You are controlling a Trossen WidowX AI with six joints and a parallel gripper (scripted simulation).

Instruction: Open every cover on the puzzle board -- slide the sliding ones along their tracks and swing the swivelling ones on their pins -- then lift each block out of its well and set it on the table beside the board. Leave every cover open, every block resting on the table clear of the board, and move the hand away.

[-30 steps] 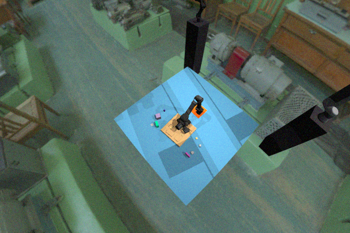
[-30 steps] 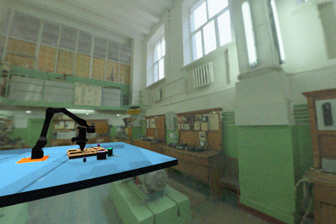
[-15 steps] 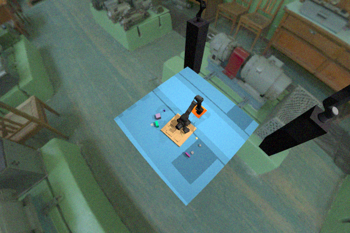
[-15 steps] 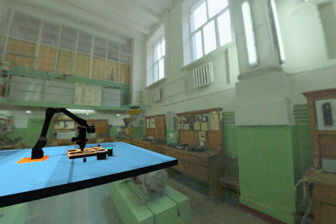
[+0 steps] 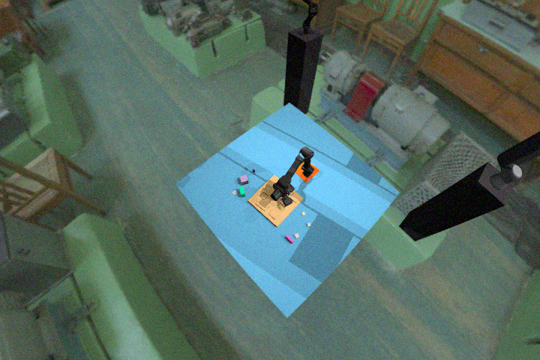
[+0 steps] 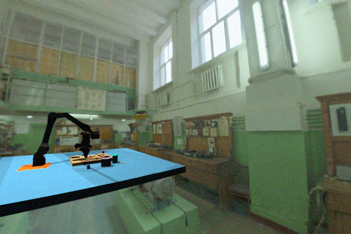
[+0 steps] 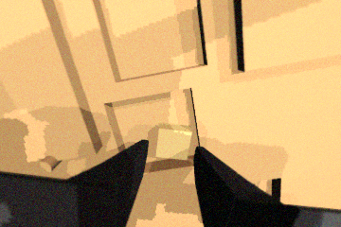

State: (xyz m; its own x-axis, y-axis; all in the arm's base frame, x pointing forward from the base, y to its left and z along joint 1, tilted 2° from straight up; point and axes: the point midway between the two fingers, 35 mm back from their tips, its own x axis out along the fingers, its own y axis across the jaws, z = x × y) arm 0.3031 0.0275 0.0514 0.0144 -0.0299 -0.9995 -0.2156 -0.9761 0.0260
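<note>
My gripper tip is now 30 mm short of the tan puzzle board and 10 mm to the left of it. Also, from my gripper tip: magenta block (260 mm to the left, 170 mm ahead); then small purple piece (320 mm to the right, 10 mm below); then green block (230 mm to the right, 190 mm ahead, 10 mm above).
</note>
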